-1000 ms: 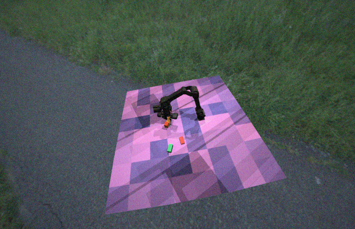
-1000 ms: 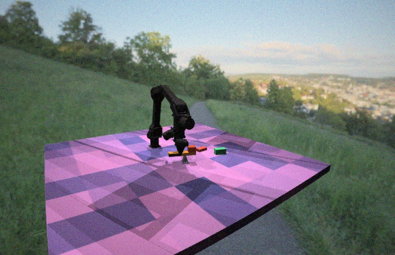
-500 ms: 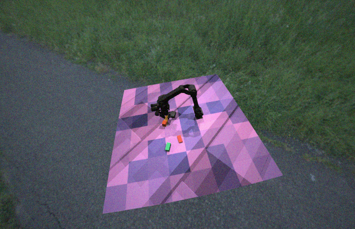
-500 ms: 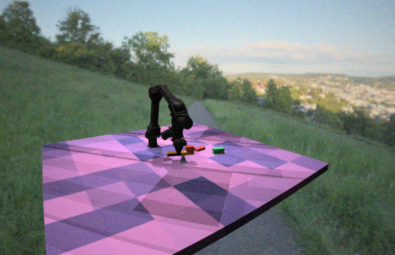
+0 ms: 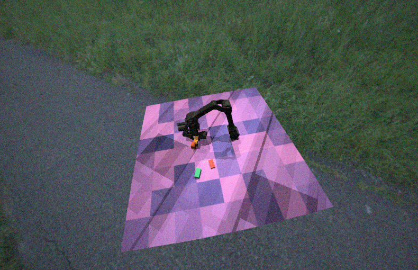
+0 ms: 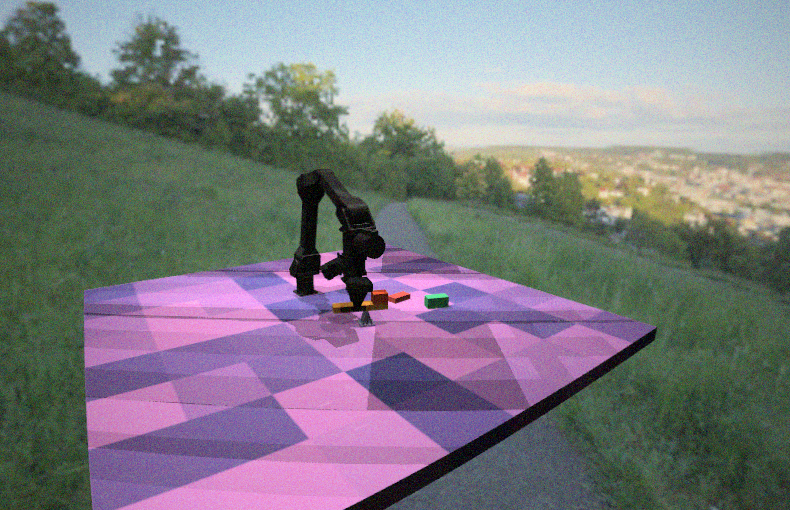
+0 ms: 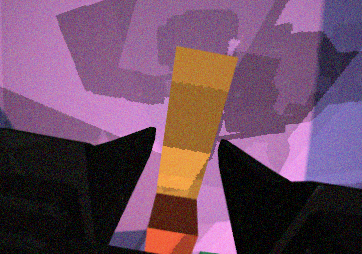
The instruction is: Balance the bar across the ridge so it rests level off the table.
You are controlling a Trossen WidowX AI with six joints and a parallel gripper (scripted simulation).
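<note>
The bar lies 2 cm ahead of my gripper tip, 4 cm to the left of it and 1 cm above it. Round my gripper tip: green block (2 cm ahead, 27 cm to the left, 3 cm below); orange-red block (9 cm behind, 22 cm to the left, 4 cm below).
</note>
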